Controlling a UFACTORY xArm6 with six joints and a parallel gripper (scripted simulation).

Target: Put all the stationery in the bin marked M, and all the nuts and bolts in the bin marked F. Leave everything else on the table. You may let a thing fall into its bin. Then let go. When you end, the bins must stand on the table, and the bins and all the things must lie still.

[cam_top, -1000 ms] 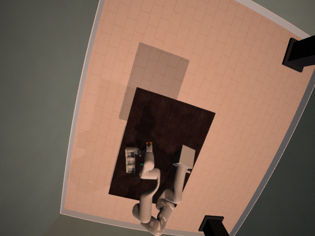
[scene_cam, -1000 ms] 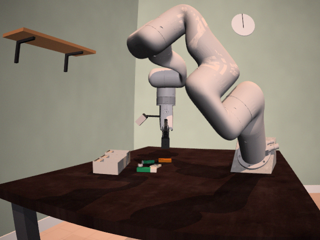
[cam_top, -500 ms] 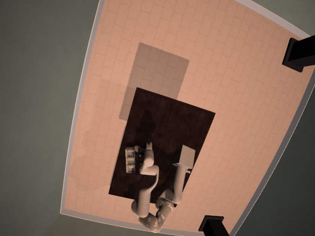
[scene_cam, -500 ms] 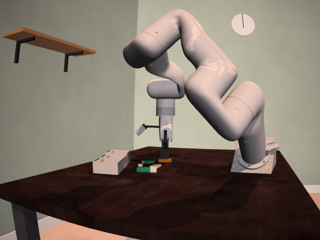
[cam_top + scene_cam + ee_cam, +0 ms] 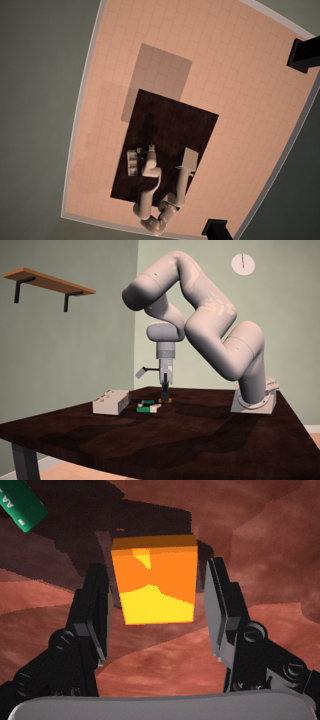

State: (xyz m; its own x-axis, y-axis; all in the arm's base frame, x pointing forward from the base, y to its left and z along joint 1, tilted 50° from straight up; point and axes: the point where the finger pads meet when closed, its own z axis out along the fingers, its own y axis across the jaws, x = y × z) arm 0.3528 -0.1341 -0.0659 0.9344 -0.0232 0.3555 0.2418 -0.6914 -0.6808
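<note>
Now: hand 2 cm above the orange block. Also, from my hand: cream domino (13 cm to the left, 2 cm below); green cylinder (8 cm to the left, 5 cm ahead, 1 cm below); steel nut (14 cm to the left, 6 cm ahead, 2 cm below).
</note>
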